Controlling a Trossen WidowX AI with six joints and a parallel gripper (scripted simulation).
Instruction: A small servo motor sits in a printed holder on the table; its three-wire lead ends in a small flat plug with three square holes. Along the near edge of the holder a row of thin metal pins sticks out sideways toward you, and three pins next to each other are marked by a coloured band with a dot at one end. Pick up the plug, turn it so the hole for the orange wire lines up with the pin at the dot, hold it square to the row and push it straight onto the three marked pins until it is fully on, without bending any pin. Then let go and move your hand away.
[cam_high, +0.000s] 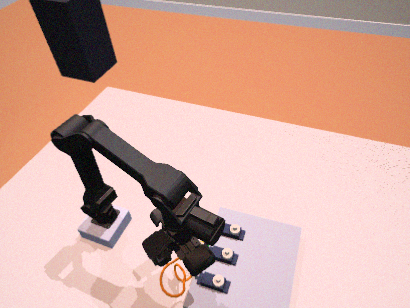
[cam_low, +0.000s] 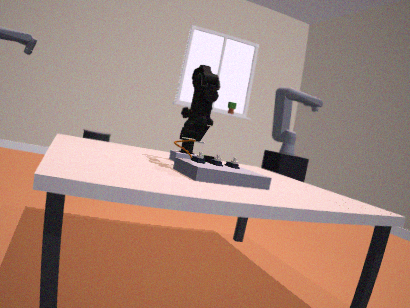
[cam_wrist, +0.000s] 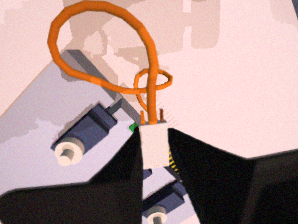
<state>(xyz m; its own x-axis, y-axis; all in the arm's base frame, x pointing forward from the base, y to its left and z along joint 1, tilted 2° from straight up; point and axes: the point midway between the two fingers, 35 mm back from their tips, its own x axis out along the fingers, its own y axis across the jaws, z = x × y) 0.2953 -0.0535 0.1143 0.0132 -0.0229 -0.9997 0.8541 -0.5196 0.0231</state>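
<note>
My gripper tip is 50 mm above the green band, 30 mm to the right of it and 30 mm short of it. Round my gripper tip: grey printed holder 180 mm ahead, 100 mm below, 70 mm to the left.
</note>
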